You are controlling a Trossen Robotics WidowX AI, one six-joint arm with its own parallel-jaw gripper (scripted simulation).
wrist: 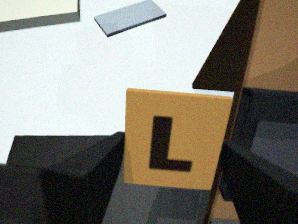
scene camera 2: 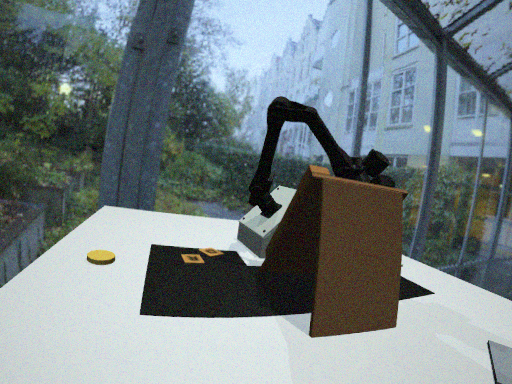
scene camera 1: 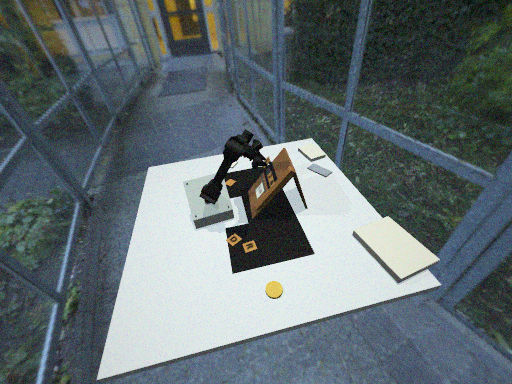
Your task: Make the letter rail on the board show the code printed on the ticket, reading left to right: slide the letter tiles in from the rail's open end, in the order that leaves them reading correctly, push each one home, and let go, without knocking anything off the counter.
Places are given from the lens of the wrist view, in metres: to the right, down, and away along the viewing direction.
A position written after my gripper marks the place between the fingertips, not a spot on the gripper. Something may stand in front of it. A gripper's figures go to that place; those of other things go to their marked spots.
my gripper [wrist: 172, 143]: 0.01, 0.02, 0.11
orange tile marked l [wrist: 173, 139]: 0.01, 0.01, 0.11
